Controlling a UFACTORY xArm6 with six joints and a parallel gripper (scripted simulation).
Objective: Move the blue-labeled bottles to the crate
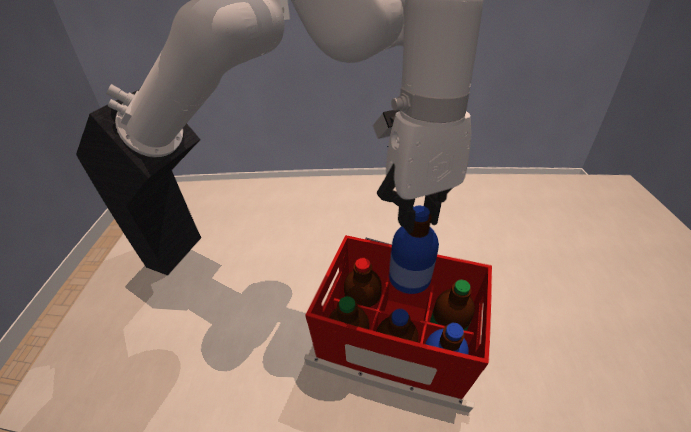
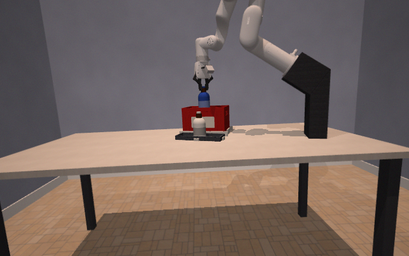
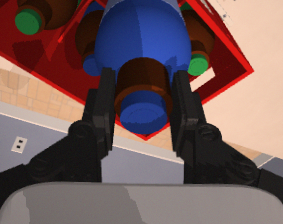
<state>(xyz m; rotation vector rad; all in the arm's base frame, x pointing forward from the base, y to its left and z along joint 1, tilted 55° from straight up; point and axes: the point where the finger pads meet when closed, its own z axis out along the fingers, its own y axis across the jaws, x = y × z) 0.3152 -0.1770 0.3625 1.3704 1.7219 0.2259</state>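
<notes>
Now: hand 3 cm past the crate, 3 cm to the left of it and 22 cm above it. The rest, counted from my hand: dark tray 9 cm ahead, 11 cm to the left, 29 cm below; white-labeled bottle 9 cm ahead, 11 cm to the left, 22 cm below.
</notes>
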